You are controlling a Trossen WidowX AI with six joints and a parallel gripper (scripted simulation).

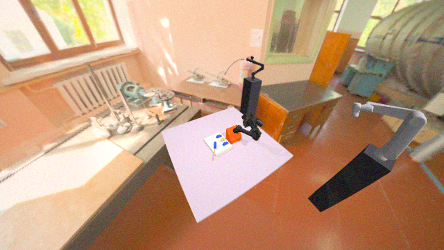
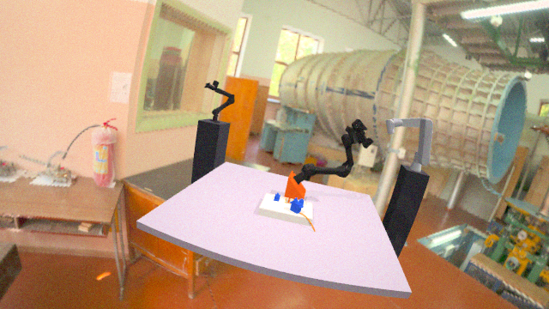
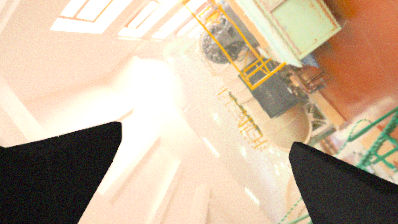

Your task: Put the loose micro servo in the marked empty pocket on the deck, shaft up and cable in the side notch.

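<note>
My gripper tip is 53 cm above the white robot deck, 37 cm to the left of it and 13 cm short of it.
</note>
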